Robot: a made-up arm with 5 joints.
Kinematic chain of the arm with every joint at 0, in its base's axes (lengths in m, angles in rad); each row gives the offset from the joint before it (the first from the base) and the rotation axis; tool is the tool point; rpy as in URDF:
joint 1: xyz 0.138 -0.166 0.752 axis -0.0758 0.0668 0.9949
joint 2: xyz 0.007 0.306 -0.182 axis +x
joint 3: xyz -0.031 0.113 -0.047 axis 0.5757 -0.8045 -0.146
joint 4: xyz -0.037 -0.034 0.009 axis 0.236 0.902 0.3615
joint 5: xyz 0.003 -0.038 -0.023 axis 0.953 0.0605 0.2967
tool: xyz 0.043 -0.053 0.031 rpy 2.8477 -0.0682 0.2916
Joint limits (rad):
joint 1: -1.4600..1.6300
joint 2: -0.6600..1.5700
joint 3: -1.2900..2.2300
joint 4: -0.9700..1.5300
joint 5: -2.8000..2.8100
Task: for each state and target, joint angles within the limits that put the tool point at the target. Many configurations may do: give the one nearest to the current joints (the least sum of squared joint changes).
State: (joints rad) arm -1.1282 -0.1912 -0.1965 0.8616 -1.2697
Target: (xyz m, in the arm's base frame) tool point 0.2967 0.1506 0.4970
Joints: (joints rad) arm -0.4635 -0.3794 -0.0888 1.4127 -1.2840
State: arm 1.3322 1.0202 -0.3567 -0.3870 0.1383
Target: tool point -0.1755 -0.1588 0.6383
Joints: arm 1.5438 0.4808 -0.8627 -0.6178 -0.3398
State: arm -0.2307 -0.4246 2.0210 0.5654 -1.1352
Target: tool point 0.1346 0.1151 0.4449
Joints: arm -0.0222 -0.6419 2.1255 0.2907 -1.0466
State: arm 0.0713 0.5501 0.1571 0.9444 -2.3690
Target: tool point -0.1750 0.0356 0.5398
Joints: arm 0.9084 0.1361 0.3313 0.6761 -1.6914
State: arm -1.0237 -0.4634 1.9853 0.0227 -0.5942
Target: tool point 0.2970 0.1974 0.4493
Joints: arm -0.4475 0.1389 2.0510 -0.1751 -0.8055
